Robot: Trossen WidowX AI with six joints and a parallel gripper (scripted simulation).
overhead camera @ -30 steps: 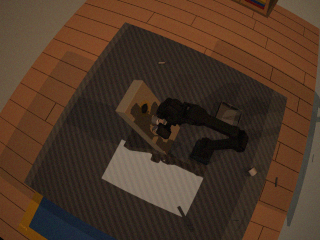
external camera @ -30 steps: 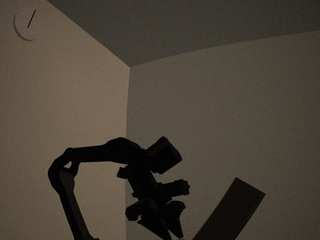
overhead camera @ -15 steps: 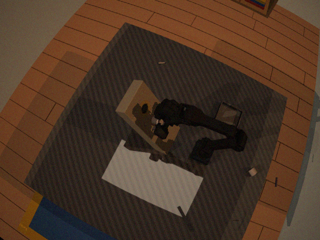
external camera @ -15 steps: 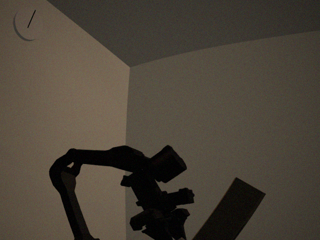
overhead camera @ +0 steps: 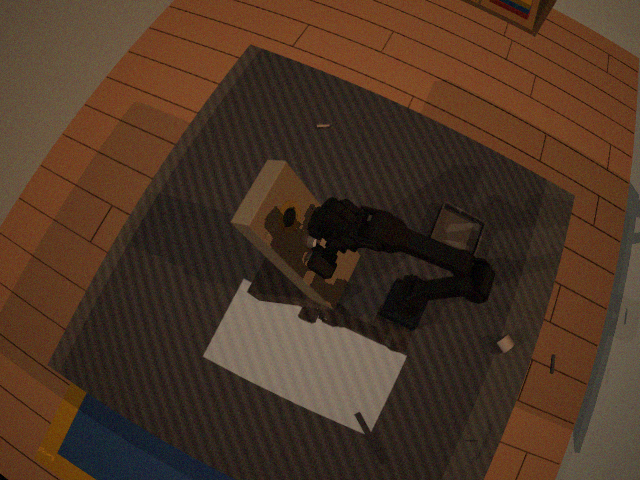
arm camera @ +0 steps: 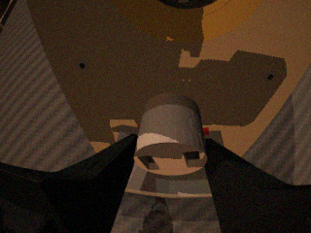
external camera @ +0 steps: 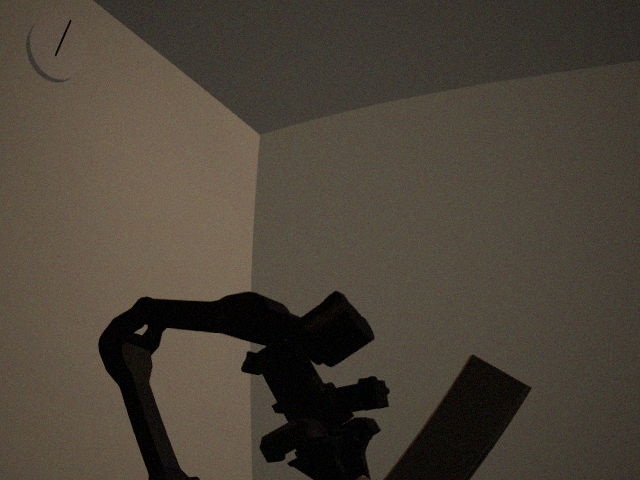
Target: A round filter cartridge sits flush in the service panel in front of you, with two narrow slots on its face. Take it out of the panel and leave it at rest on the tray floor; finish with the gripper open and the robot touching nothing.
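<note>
Now: the grey flap 1 cm behind my gripper tip and 3 cm below it. Also, from my gripper tip: tan service panel 4 cm ahead, 1 cm to the left, 2 cm below; round cartridge right at my gripper tip; grey tray 29 cm behind, 35 cm to the right, 19 cm below.
</note>
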